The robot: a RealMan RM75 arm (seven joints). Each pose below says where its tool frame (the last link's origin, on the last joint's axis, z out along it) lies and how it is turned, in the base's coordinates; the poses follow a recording.
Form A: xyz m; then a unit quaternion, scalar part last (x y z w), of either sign.
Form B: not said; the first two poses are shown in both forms.
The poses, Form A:
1: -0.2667 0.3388 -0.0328 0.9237 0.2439 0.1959 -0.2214
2: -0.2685 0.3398 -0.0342 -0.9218 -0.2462 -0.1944 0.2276
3: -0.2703 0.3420 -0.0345 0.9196 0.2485 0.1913 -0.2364
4: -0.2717 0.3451 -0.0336 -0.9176 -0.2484 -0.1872 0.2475
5: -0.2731 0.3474 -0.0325 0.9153 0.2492 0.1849 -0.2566
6: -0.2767 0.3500 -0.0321 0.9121 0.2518 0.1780 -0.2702
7: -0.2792 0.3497 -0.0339 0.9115 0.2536 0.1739 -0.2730
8: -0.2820 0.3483 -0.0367 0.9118 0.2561 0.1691 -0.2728
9: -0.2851 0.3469 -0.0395 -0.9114 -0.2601 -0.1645 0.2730
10: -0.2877 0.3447 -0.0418 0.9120 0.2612 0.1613 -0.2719
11: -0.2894 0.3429 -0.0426 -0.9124 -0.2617 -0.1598 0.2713
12: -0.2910 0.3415 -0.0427 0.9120 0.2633 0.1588 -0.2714
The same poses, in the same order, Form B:
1: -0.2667 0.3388 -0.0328 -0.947 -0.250 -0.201 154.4
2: -0.2685 0.3398 -0.0342 -0.947 -0.253 -0.200 153.7
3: -0.2703 0.3420 -0.0345 -0.946 -0.256 -0.197 152.7
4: -0.2717 0.3451 -0.0336 -0.947 -0.256 -0.193 151.3
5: -0.2731 0.3474 -0.0325 -0.947 -0.258 -0.191 150.3
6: -0.2767 0.3500 -0.0321 -0.947 -0.262 -0.185 148.6
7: -0.2792 0.3497 -0.0339 -0.948 -0.264 -0.181 148.3
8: -0.2820 0.3483 -0.0367 -0.948 -0.266 -0.176 148.3
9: -0.2851 0.3469 -0.0395 -0.947 -0.270 -0.171 148.3
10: -0.2877 0.3447 -0.0418 -0.948 -0.271 -0.168 148.4
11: -0.2894 0.3429 -0.0426 -0.948 -0.272 -0.166 148.5
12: -0.2910 0.3415 -0.0427 -0.948 -0.274 -0.165 148.5
